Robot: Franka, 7 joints.
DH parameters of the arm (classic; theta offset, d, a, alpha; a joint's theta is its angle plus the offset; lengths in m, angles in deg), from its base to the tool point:
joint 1: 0 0.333 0 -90
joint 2: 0 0 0 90
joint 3: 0 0.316 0.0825 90
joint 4: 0 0 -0.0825 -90
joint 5: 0 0.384 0 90
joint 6: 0 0 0.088 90
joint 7: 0 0.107 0 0
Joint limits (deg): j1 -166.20..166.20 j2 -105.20..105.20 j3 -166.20..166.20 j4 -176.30..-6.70 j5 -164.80..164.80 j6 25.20..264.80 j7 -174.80..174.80
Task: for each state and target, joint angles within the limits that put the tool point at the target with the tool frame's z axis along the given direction. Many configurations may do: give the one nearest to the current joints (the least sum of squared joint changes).
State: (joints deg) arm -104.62 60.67 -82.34 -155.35 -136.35 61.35 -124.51
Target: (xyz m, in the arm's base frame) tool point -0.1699 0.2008 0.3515 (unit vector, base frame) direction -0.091 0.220 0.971
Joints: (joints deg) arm -112.76 47.60 -79.05 -174.56 -93.95 58.14 -124.51
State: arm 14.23 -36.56 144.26 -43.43 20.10 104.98 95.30
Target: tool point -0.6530 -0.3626 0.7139 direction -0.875 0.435 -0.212
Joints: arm 44.73 -54.54 120.40 -19.71 -10.43 117.13 95.30
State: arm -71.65 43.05 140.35 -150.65 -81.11 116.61 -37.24
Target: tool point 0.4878 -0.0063 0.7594 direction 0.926 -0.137 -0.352
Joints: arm -90.44 55.11 130.52 -107.21 -93.14 118.42 -37.24
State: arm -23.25 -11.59 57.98 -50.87 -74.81 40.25 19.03
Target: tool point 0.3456 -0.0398 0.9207 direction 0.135 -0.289 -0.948
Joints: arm -17.08 15.55 62.30 -14.18 -67.54 34.05 19.03
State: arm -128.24 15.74 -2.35 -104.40 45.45 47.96 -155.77
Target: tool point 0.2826 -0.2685 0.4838 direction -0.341 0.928 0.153
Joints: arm -96.80 4.97 42.71 -114.30 40.21 25.20 -155.77
